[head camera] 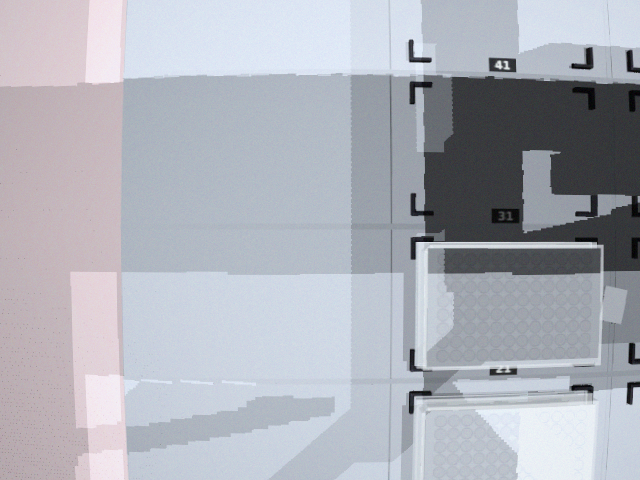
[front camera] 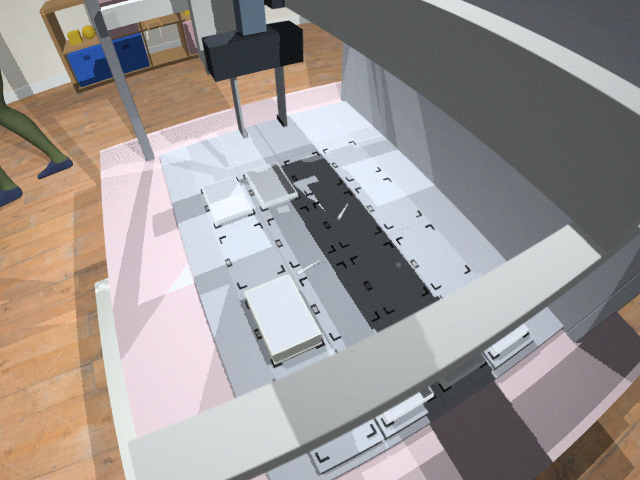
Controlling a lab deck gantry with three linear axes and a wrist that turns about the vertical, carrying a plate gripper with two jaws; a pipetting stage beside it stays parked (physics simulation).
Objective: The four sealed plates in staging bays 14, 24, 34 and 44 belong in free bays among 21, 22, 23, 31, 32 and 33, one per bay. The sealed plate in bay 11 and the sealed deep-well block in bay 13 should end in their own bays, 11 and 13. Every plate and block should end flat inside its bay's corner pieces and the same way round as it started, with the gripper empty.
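Note:
My gripper hangs beyond the far end of the bays in the front view, its two jaws apart and nothing between them. One sealed plate is in bay 11. Another sealed plate lies flat in bay 21, the long way parallel to it, its corner pieces partly hidden. The thick pale deep-well block sits in bay 13. At the near edge, a plate is in bay 24 and another plate in bay 44. Bay 34 is shaded and partly hidden. No plate shows in bay 14.
Bay 31 shows without a plate. A white slender piece lies near bay 23. The frame's pale front beam crosses the front view and hides part of the deck. A tall grey panel stands along the right side.

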